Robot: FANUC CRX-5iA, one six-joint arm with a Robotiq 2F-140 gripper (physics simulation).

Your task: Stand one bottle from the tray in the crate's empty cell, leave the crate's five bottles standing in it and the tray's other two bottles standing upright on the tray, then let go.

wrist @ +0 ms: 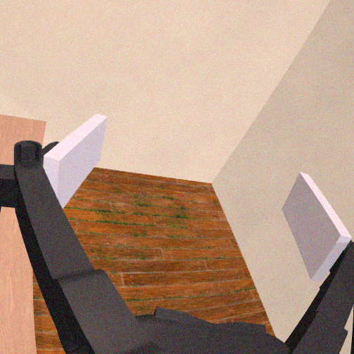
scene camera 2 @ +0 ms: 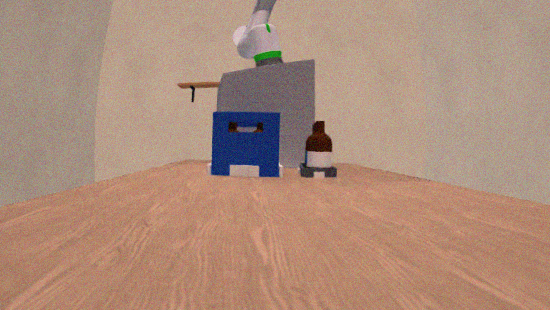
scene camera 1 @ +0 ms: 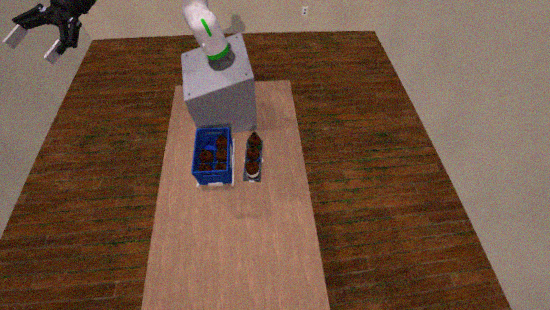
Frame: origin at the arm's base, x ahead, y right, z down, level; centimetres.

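Seen in the pictures: gripper, fingertip midpoint: (scene camera 1: 28,53); arm's base at its link origin: (scene camera 1: 222,60).
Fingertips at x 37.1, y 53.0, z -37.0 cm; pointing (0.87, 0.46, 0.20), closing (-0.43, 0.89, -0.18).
Note:
Pixels of each thing's top centre, then the offset from my fingertips to it. Level surfaces: height alone.
- blue crate at its top centre: (scene camera 2: 247,115) (scene camera 1: 211,148) dx +3.4, dy -42.1, dz +60.6 cm
- dark narrow tray at its top centre: (scene camera 2: 316,165) (scene camera 1: 253,158) dx +4.3, dy -64.1, dz +75.6 cm
- light table top at its surface level: dz +78.1 cm
A blue crate (scene camera 1: 227,175) (scene camera 2: 246,150) stands on the light table near the grey pedestal, with several brown bottles in it. Its empty cell (scene camera 1: 209,139) appears to be at the far left in scene camera 1. To its right, a dark narrow tray (scene camera 1: 245,177) (scene camera 2: 327,172) holds three brown bottles in a row: a near one (scene camera 1: 252,168) (scene camera 2: 319,142), a middle one (scene camera 1: 253,152) and a far one (scene camera 1: 254,139). They look upright. My gripper (scene camera 1: 33,47) (wrist: 200,165) is open and empty, high up and far left of the crate in scene camera 1.
The grey pedestal (scene camera 1: 225,107) (scene camera 2: 295,100) with the arm's base (scene camera 1: 217,50) (scene camera 2: 267,55) on it stands directly behind the crate. The light table top (scene camera 1: 235,250) (scene camera 2: 250,240) carries the crate and tray. A wooden floor (scene camera 1: 375,175) (wrist: 165,240) and pale walls surround it.

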